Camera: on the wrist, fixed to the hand. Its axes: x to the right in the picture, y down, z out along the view.
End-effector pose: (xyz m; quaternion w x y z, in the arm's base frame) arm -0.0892 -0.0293 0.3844 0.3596 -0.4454 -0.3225 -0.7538
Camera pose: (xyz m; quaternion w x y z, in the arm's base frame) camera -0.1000 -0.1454 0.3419 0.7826 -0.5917 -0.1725 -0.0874
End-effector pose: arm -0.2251 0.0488 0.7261 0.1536 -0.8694 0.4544 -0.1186
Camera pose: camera -0.3024 0.0099 0.8151 0.4873 -0.2631 0.8261 0.1046
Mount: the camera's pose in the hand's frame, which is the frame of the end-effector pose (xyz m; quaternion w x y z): -0.0051 0.0459 -0.1152 0.6665 0.2377 -0.2167 0.6725
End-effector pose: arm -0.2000 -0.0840 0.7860 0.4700 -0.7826 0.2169 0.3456
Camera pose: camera -0.1951 -0.2073 0.7997 0.3139 -0.1891 0.6512 0.6645
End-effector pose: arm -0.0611 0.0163 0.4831 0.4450 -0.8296 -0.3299 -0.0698
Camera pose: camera -0.0166 -0.0943 0.5177 0.4693 -0.6842 0.2250 0.5110
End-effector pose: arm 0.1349 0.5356 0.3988 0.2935 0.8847 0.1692 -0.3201
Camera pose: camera 0.2073 0.5720 0.4928 0.2373 0.7039 -0.6219 -0.2479
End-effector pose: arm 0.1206 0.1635 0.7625 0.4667 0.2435 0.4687 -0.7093
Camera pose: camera 0.1531 0.2628 0.6955 0.8318 0.4348 -0.1211 -0.3231
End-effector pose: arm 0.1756 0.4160 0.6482 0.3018 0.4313 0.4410 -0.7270
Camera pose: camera 0.2570 0.5005 0.6077 0.6831 0.4982 -0.2343 -0.4799
